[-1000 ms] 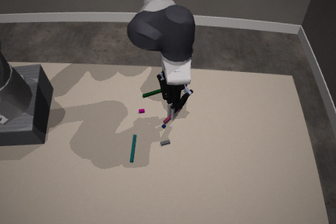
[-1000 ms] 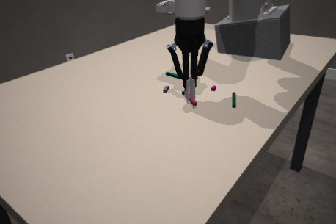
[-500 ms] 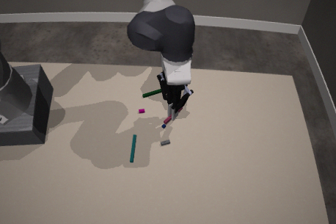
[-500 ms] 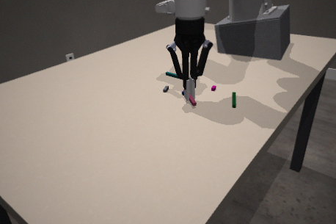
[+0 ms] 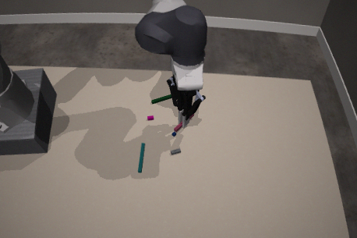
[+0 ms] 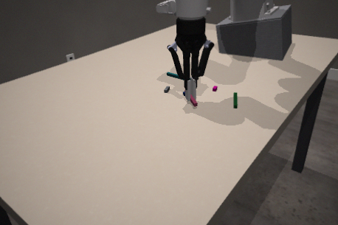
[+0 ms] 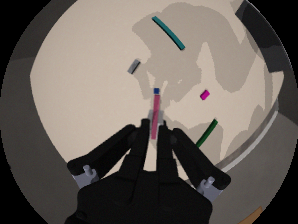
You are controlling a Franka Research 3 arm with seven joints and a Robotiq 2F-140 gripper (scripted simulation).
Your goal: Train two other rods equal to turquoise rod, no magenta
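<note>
Right now my hand is 30 mm above the pink rod. Round my hand: blue rod: 40 mm to the right, 40 mm below, 30 mm behind; magenta rod: 110 mm behind, 40 mm below, 10 mm to the left; grey rod: 110 mm to the right, 40 mm below, 10 mm behind.
</note>
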